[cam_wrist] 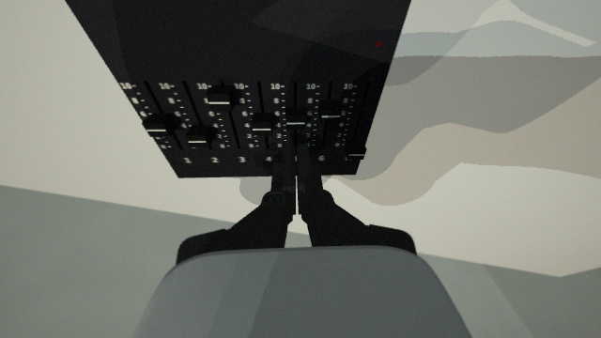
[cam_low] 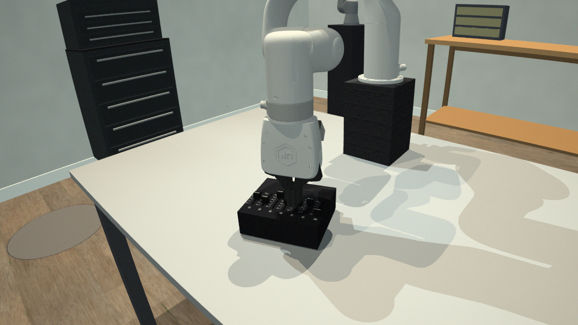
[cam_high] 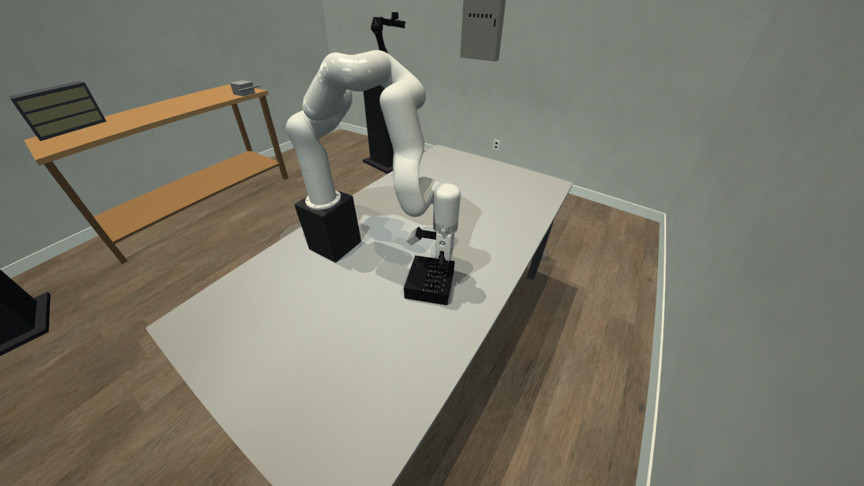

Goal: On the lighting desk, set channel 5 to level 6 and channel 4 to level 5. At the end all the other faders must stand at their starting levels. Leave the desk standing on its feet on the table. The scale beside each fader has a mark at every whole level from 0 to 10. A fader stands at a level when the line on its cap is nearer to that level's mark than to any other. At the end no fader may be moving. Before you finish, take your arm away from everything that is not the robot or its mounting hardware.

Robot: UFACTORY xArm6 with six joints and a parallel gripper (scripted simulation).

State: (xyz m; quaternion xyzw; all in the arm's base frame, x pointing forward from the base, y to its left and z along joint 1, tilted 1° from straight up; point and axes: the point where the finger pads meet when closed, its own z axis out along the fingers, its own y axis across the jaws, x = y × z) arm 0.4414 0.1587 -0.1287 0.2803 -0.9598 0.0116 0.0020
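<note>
Now: the channel 5 fader cap 3 cm below my hand, 2 cm behind it and 1 cm to the right of it. Round my hand: master fader cap: 4 cm to the left, 3 cm below, 3 cm behind; channel 4 cap: 3 cm to the right, 3 cm below, 1 cm behind; channel 6 fader cap: 4 cm behind, 3 cm below.
</note>
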